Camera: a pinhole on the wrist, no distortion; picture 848 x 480 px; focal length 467.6 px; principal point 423.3 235.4 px. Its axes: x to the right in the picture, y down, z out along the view. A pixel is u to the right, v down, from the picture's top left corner.
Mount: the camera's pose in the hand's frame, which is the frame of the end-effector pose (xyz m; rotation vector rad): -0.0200 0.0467 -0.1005 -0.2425 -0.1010 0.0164
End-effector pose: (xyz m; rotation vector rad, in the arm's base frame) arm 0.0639 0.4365 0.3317 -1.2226 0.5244 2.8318
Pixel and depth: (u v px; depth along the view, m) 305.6 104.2 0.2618
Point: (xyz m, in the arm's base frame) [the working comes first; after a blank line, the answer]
In the camera's frame: -0.0659 -0.0735 0.2618

0.0212 0.4663 0.5263
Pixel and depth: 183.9 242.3 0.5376
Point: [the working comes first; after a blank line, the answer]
In the camera's frame: -0.2752 0.0079 0.5376

0.0061 0.4332 0.8801
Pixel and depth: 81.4 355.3 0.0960
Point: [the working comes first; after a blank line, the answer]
In the camera's frame: -0.0702 0.0246 0.0960

0.1346 0.3557 0.4166
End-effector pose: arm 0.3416 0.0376 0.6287 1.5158 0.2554 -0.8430
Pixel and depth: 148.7 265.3 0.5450
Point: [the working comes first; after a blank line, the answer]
In the camera's frame: -0.3201 0.0348 0.5450

0.0561 -0.2265 1.0689
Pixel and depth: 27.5 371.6 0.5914
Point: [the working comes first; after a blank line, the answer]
In the camera's frame: -0.5006 0.1723 0.5914

0.0151 -0.1828 1.2926
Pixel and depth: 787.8 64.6 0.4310
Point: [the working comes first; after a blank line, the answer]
In the camera's frame: 0.3360 -0.1574 0.4310

0.4013 -0.4118 0.4972
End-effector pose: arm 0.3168 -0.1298 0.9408 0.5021 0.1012 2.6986
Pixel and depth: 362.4 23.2 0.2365
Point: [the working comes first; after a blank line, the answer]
In the camera's frame: -0.0308 -0.1073 0.2365

0.4355 -0.1572 1.0565
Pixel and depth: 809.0 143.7 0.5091
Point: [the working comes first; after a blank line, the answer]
In the camera's frame: 0.4199 -0.0998 0.5091

0.1530 -0.0715 1.4929
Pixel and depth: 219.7 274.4 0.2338
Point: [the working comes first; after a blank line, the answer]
In the camera's frame: -0.1018 0.0195 0.2338

0.4380 -0.2958 1.0125
